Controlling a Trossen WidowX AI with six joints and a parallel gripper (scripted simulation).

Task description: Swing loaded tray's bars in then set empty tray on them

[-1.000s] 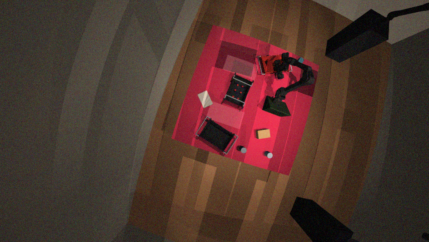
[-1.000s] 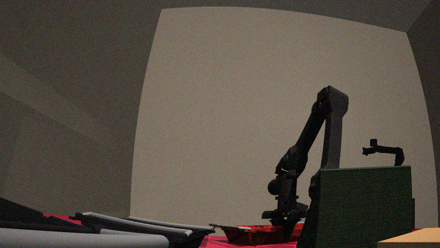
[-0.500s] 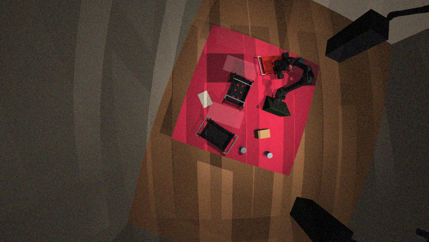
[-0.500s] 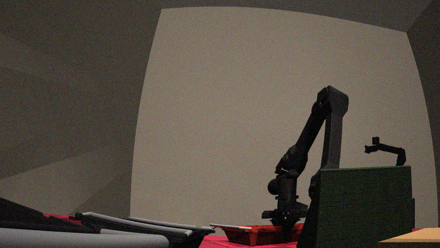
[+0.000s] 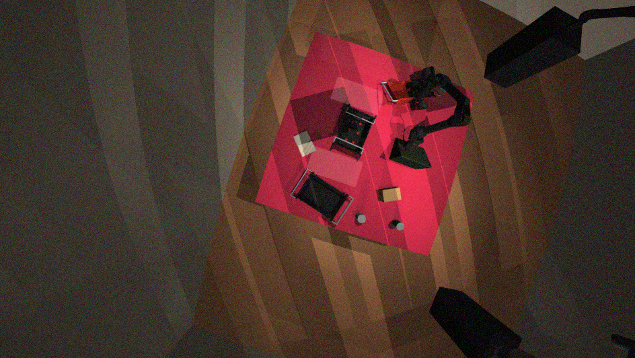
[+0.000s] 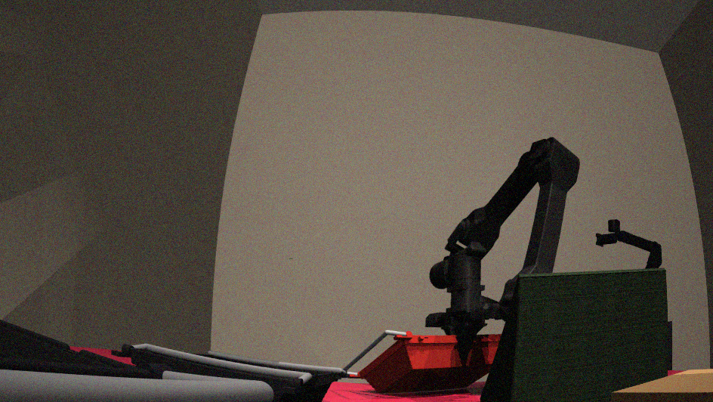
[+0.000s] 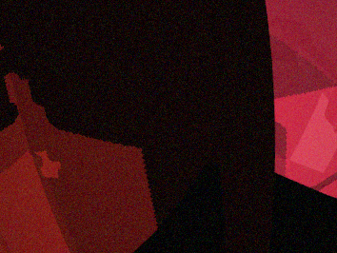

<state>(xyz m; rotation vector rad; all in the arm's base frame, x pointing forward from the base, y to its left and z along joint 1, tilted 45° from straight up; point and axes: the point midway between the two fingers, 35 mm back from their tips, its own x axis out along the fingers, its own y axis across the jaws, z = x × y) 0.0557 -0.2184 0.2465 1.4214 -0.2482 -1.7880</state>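
My gripper tip is 70 mm to the left of the red tray and 40 mm short of it. Round my gripper tip: teal block (250 mm to the right, 250 mm behind, 50 mm below); then white block (600 mm ahead, 490 mm to the left, 70 mm below); then tan box (640 mm to the left, 40 mm below, 40 mm behind).
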